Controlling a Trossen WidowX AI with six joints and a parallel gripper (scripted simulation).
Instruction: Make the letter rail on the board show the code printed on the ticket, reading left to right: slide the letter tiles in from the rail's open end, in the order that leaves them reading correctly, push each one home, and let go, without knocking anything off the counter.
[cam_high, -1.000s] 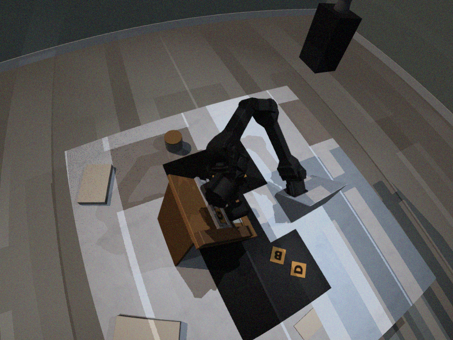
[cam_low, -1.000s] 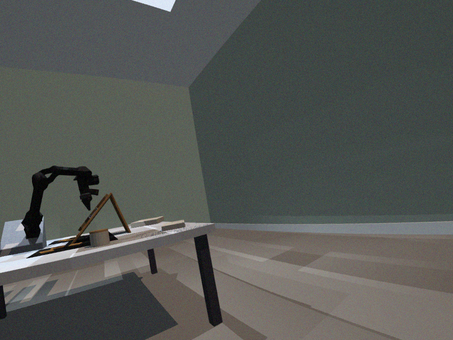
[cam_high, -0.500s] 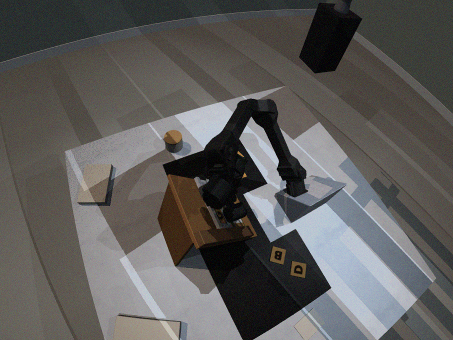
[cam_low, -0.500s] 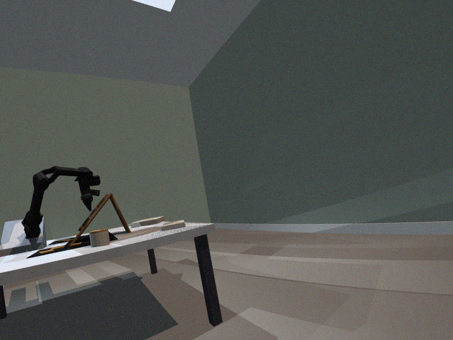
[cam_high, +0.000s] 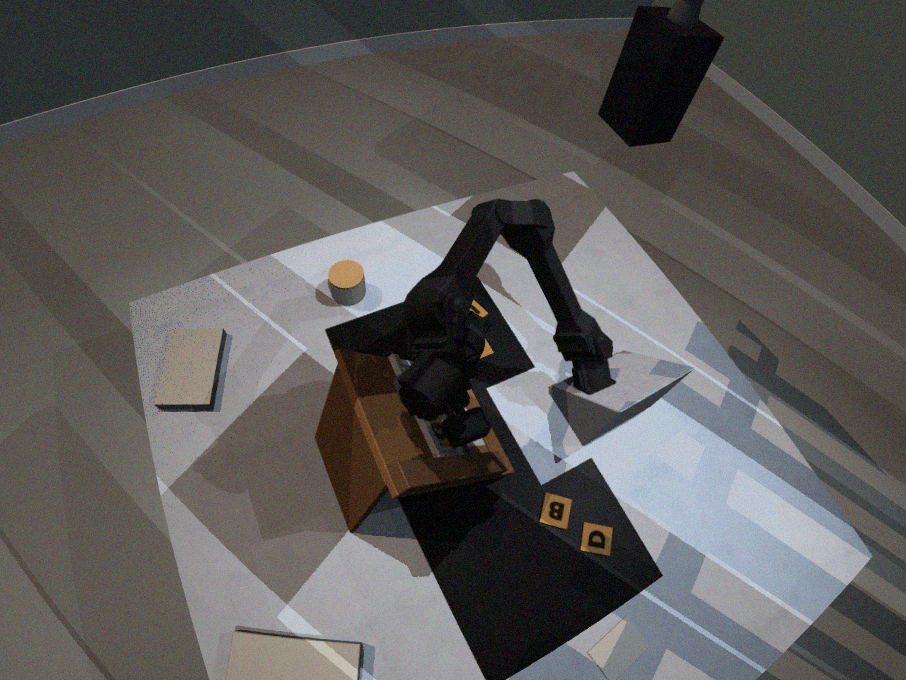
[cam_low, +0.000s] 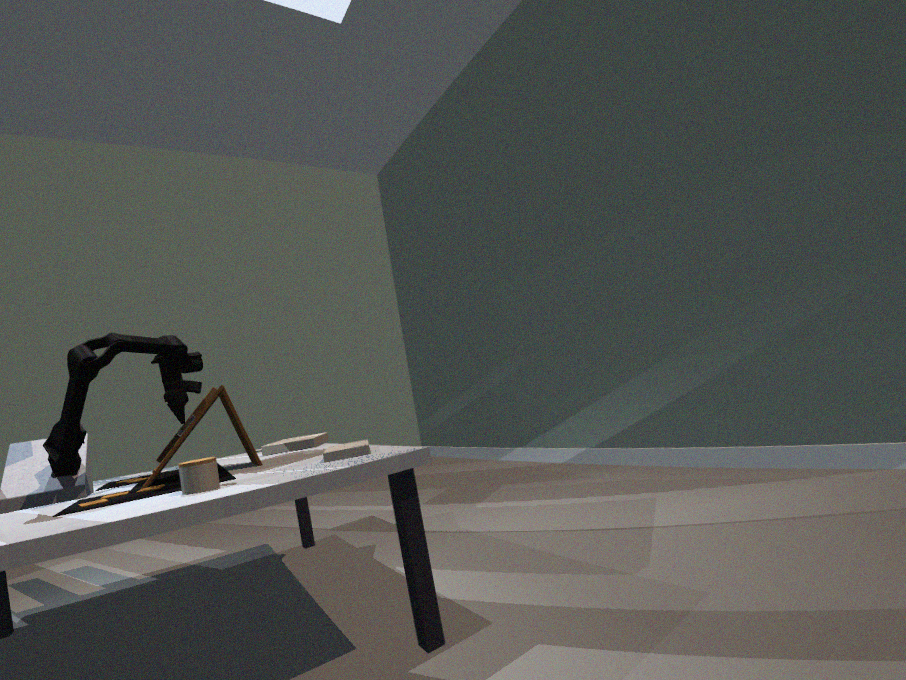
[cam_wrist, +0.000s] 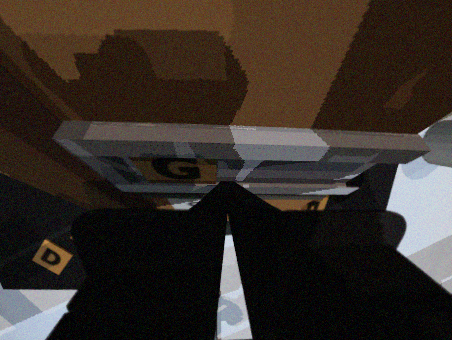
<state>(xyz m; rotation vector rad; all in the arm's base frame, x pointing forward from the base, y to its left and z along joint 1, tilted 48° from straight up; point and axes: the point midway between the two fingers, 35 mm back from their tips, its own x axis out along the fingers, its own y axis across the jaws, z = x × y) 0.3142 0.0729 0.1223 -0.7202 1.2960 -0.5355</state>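
Now: gripper tip 40 mm to the right of the g tile, 10 mm short of it and 10 mm above it. Round my gripper tip: black mat 170 mm below, 130 mm behind, 50 mm to the left; then white ticket 90 mm below, 60 mm behind, 20 mm to the left; then f tile 170 mm to the right, 160 mm below, 90 mm behind.
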